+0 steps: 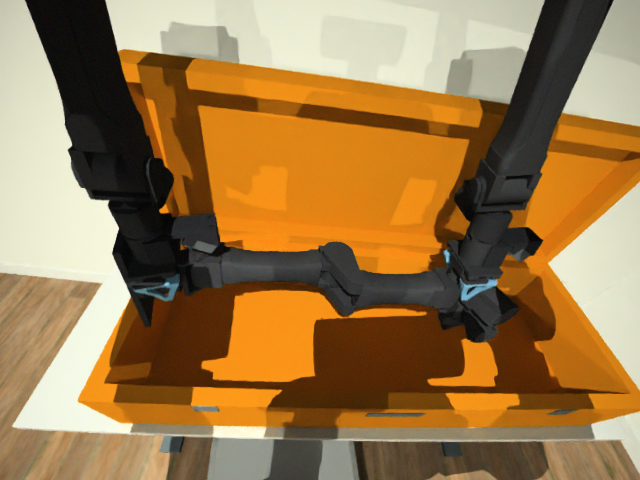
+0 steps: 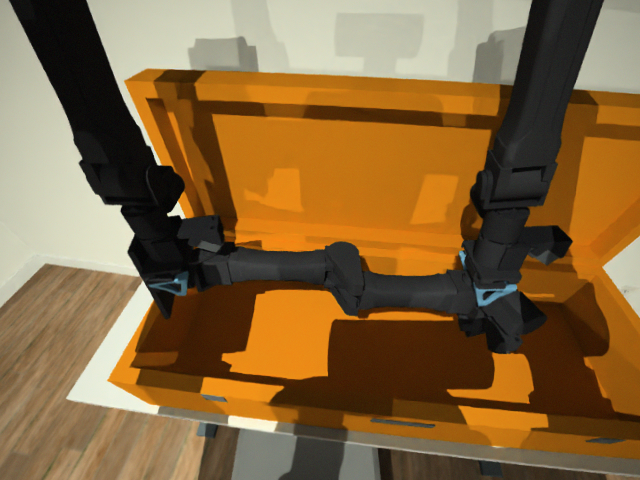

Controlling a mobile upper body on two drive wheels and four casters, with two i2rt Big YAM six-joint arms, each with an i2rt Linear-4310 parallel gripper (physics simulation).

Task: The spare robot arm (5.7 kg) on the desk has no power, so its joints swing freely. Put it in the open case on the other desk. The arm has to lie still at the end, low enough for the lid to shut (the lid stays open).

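Frame: origin at the left arm's base, x ahead, y left, z up, level; millimetres.
Seen in the pictures: left gripper, fingertip midpoint: (image 1: 169, 285) (image 2: 185, 282); right gripper, fingertip midpoint: (image 1: 457, 289) (image 2: 476, 293).
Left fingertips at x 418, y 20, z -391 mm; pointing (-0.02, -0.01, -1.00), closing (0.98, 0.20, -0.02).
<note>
A point is followed by its place in that frame.
The dark grey spare arm (image 1: 273, 266) (image 2: 279, 266) is stretched roughly level across the opening of the orange case (image 1: 248, 400) {y -134, x 236, z -500 mm} (image 2: 258, 395) {y -146, x 234, z -500 mm}, with a bent joint at its middle and a bulky end at the right. Its shadow falls apart from it on the case floor, so it looks held above the floor; how far below the rim is unclear. My left gripper (image 1: 164, 287) {y 20, x 418, z -391 mm} (image 2: 176, 284) {y 20, x 418, z -391 mm} is shut on its left end; the fingers are partly hidden. My right gripper (image 1: 463, 276) (image 2: 479, 279) is shut on it near its right end, with blue finger parts showing.
The open lid (image 1: 330, 165) {y -310, x 679, z -268 mm} (image 2: 351, 160) {y -333, x 676, z -255 mm} leans back near the wall (image 1: 31, 155) {y 743, x 1134, z -567 mm} (image 2: 31, 155) {y 1033, x 1172, z -533 mm}. The case stands on a white desk (image 1: 67, 366) {y 326, x 384, z -690 mm} (image 2: 98, 379) {y 321, x 307, z -690 mm}. The case's front wall is nearest, and my left gripper is near its left side wall.
</note>
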